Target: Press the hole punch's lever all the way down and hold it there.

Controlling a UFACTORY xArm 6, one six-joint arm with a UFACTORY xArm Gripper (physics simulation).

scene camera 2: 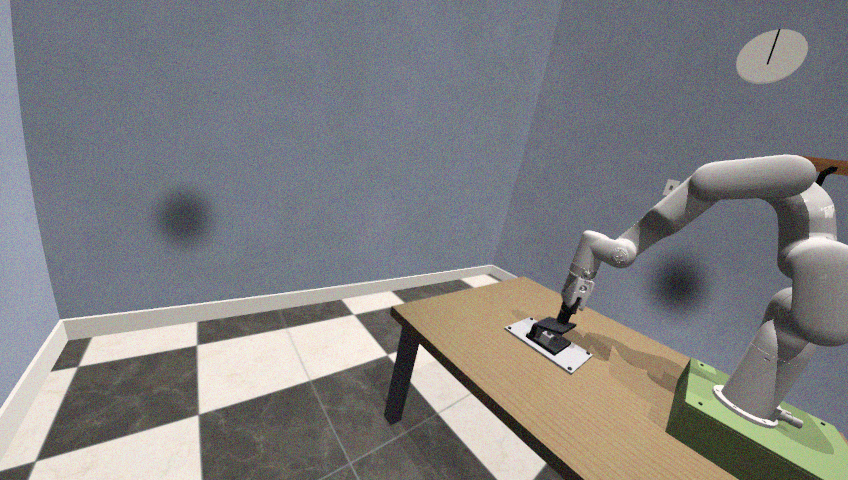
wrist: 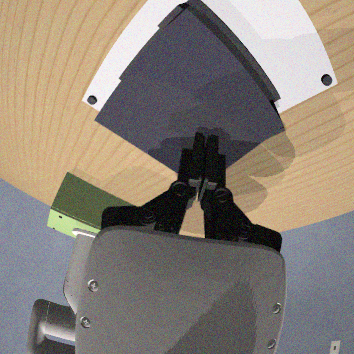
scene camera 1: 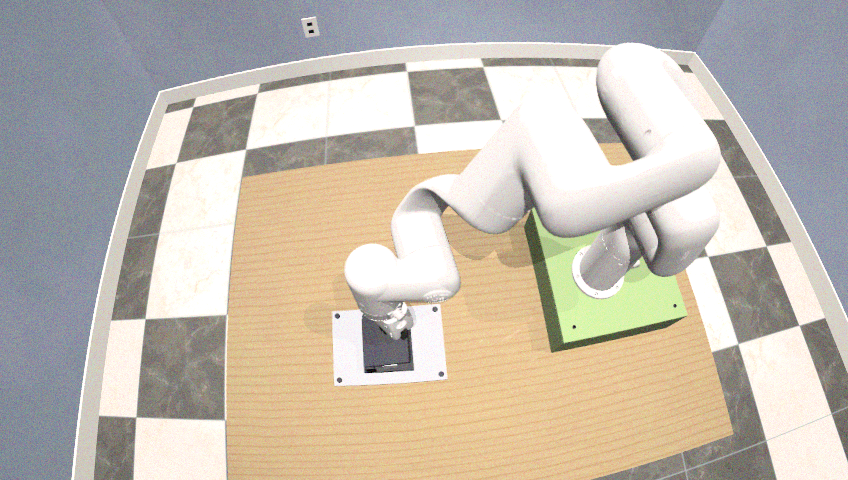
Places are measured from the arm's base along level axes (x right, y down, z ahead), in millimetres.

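Where they show: gripper, fingertip midpoint: (scene camera 2: 561, 322) (wrist: 203, 146); arm's base at its link origin: (scene camera 2: 742, 406) (wrist: 93, 235) (scene camera 1: 597, 272).
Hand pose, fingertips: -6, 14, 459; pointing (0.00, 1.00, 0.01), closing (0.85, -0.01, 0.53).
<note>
Each offset is from my fingertips to the top centre of the thing, as dx, dy, dz. "pt": to the spot under its first point. Level surfaces: height alone.
The black hole punch stands on a white plate (scene camera 1: 348, 350) (scene camera 2: 578, 360) (wrist: 307, 60). Its broad flat lever @(-19, -6, +12) (scene camera 1: 386, 350) (scene camera 2: 553, 324) (wrist: 190, 75) is tilted up; in the scene camera 2 view a gap shows between it and the punch's base @(pt -28, +61, -21) (scene camera 2: 558, 344). My gripper (scene camera 2: 562, 320) (wrist: 203, 146) is shut and empty, pointing down with its fingertips at the lever's top, over its raised part. Whether the tips touch the lever is hard to tell. In the scene camera 1 view the wrist hides the fingertips and part of the lever.
The punch's plate lies on the wooden table @(dy +81) (scene camera 1: 285, 249) (scene camera 2: 476, 350) (wrist: 45, 60), with dark bolts at its corners. The arm stands on a green block (scene camera 1: 618, 324) (scene camera 2: 684, 410) (wrist: 75, 200) and reaches over the table to the punch.
</note>
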